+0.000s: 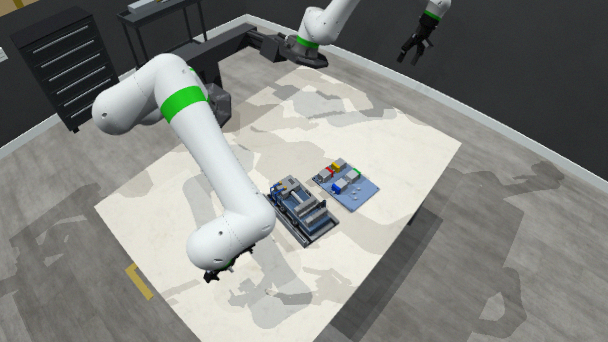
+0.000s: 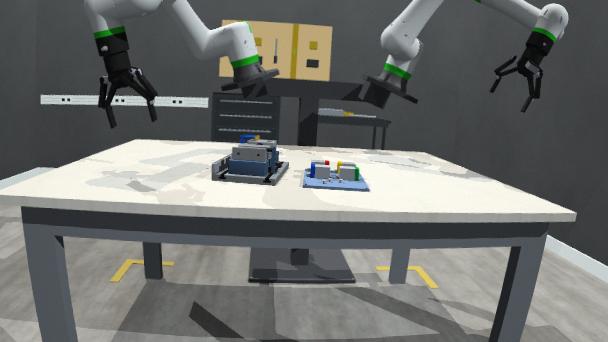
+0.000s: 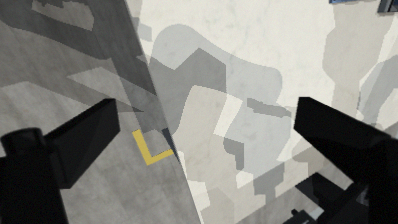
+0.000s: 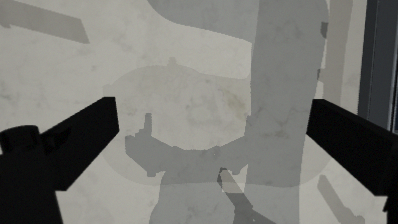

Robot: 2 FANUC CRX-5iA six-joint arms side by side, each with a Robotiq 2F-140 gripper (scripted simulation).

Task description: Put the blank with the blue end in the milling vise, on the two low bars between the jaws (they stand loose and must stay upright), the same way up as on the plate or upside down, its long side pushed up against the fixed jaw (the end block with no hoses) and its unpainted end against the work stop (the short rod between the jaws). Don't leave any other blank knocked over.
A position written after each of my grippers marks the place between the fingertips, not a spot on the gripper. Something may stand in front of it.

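Observation:
Image 1 gives me a blue plate [image 1: 367,189]. In image 2 I see the plate [image 2: 350,185] again, and together with it my left gripper [image 2: 507,102] and my right gripper [image 2: 133,123]. Image 3 shows my left gripper [image 3: 207,114], while in image 4 it is my right gripper [image 4: 212,115] that I see.

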